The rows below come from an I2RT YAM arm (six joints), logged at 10 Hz.
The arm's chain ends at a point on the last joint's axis. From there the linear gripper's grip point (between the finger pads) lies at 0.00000 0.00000 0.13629 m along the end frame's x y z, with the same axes.
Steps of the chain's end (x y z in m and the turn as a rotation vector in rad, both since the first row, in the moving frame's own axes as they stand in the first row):
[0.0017 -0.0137 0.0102 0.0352 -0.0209 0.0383]
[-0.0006 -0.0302 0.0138 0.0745 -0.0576 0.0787]
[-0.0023 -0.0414 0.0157 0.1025 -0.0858 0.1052]
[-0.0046 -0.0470 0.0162 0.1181 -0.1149 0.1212]
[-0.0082 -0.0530 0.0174 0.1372 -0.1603 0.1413]
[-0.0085 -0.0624 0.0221 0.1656 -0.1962 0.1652]
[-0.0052 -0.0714 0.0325 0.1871 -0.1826 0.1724]
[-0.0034 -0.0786 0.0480 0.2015 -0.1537 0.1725]
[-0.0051 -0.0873 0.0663 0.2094 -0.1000 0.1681]
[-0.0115 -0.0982 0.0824 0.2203 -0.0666 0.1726]
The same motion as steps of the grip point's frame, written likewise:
[-0.0011 -0.0185 0.0101 0.0352 -0.0209 0.0383]
[-0.0080 -0.0406 0.0132 0.0745 -0.0576 0.0787]
[-0.0132 -0.0559 0.0145 0.1025 -0.0858 0.1052]
[-0.0192 -0.0639 0.0144 0.1181 -0.1149 0.1212]
[-0.0285 -0.0730 0.0144 0.1372 -0.1603 0.1413]
[-0.0330 -0.0868 0.0176 0.1656 -0.1962 0.1652]
[-0.0275 -0.0986 0.0279 0.1871 -0.1826 0.1724]
[-0.0217 -0.1074 0.0437 0.2015 -0.1537 0.1725]
[-0.0162 -0.1166 0.0627 0.2094 -0.1000 0.1681]
[-0.0179 -0.1286 0.0788 0.2203 -0.0666 0.1726]

